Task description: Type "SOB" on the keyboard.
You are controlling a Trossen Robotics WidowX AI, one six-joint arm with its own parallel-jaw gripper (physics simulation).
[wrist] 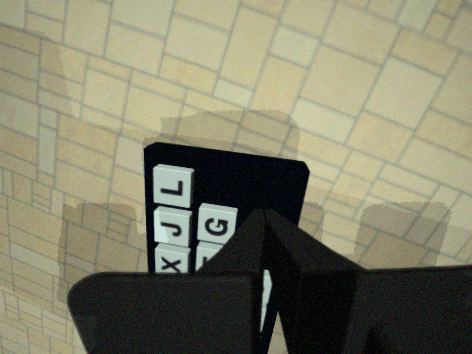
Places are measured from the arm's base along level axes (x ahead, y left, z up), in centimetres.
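Pixels of known places: gripper, fingertip midpoint: (262, 218).
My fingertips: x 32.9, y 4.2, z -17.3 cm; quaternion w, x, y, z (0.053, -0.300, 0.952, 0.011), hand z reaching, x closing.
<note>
Ahead of a thing's pixels: the offset from my fingertips to its top centre. Level surfaces: height alone.
The black keyboard {dx -2.1, dy +8.3, dz +0.5 cm} (250, 172) lies on the tiled surface, with white keys turned sideways in this view. The L key {dx +4.1, dy +0.9, dz +0.5 cm} (173, 186), the J key {dx +3.1, dy +2.8, dz +0.5 cm} (172, 226) and the X key {dx +2.2, dy +4.6, dz +0.5 cm} (172, 260) stand in a row along its left side. The G key {dx +1.5, dy +1.4, dz +0.5 cm} (217, 223) is in the row beside them, with part of another key below it. My gripper (262, 218) is shut, with nothing between its fingers, and its tips show over the keyboard to the right of the G key. The fingers hide much of the keyboard. The S, O and B keys cannot be made out.
A beige stone-tile surface {dz -1.3 cm} (240, 45) surrounds the keyboard. Shadows fall on it at the left, above the keyboard and at the right. The keyboard's far edge lies above my fingertips in the view. A narrow strip of white keys shows between the fingers.
</note>
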